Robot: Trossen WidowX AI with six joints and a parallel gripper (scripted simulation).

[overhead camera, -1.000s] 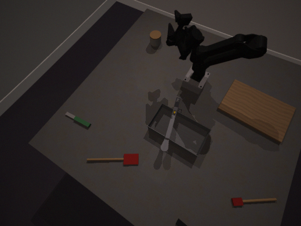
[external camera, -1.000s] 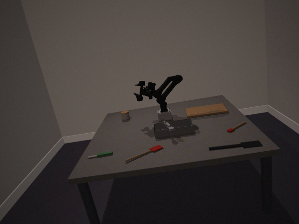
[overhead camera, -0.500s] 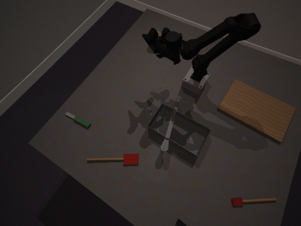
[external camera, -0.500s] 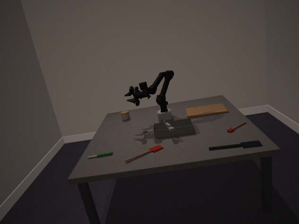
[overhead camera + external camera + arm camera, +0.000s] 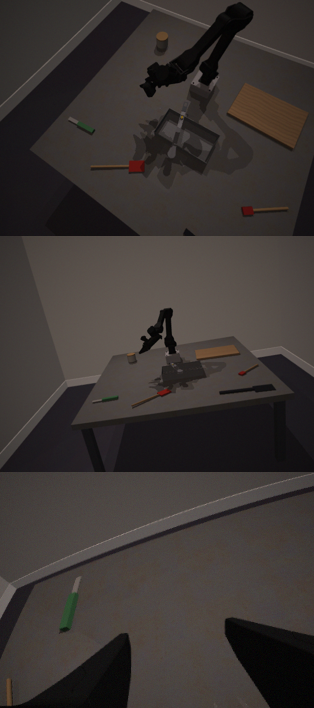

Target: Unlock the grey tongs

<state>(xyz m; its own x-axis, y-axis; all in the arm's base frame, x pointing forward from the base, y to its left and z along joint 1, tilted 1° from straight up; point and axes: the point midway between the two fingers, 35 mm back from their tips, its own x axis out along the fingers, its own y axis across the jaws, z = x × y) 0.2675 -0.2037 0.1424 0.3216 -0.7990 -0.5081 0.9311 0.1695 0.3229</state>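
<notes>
My gripper tip is now 24 cm to the right of the yellow lock piece and 13 cm above it. Also, from my gripper tip: cork-lidded jar: 42 cm behind, 18 cm to the right, 16 cm below; green-handled knife: 34 cm ahead, 23 cm to the right, 18 cm below; roasting tin: 6 cm ahead, 31 cm to the left, 16 cm below.
</notes>
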